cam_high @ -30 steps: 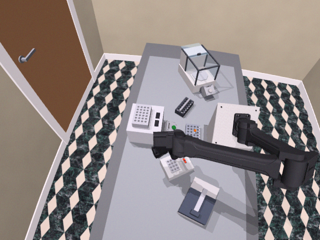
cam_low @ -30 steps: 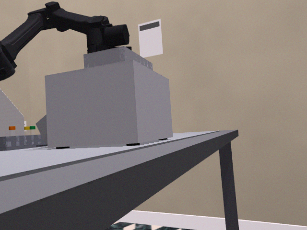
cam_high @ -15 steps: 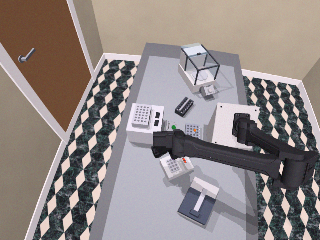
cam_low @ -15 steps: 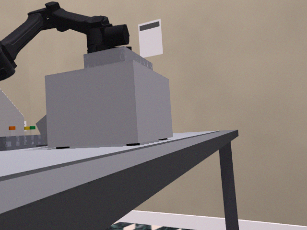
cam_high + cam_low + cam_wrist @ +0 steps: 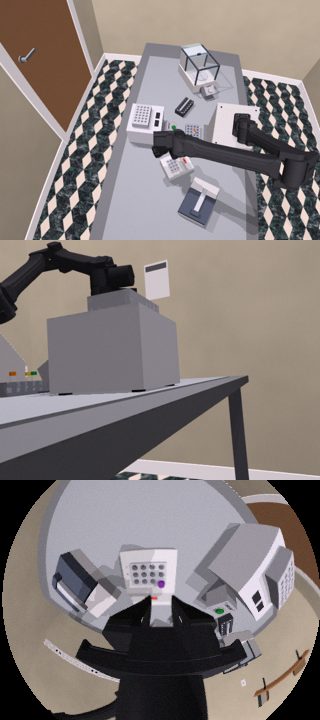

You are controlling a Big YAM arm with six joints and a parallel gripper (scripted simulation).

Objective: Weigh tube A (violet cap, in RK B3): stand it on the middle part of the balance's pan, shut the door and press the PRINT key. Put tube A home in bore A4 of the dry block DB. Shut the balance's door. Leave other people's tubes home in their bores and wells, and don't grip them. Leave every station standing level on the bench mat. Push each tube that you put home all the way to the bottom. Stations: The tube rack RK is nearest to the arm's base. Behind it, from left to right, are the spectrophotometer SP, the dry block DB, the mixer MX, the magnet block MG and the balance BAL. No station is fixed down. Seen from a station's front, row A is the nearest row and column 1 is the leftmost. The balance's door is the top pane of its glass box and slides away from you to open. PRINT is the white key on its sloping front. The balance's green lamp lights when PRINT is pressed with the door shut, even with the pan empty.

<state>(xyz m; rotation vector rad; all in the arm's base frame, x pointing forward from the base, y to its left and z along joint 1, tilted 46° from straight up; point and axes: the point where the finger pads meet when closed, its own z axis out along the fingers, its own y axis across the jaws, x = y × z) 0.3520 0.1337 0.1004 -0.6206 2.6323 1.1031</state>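
My gripper is now 71 cm to the left of the balance door, 14 cm past it and 7 cm below it. Round my hand: tube rack RK: 18 cm to the right, 13 cm below, 12 cm behind; then dry block DB: 11 cm below, 2 cm to the left, 2 cm behind; then black magnet block MG: 38 cm to the right, 12 cm below, 7 cm behind.
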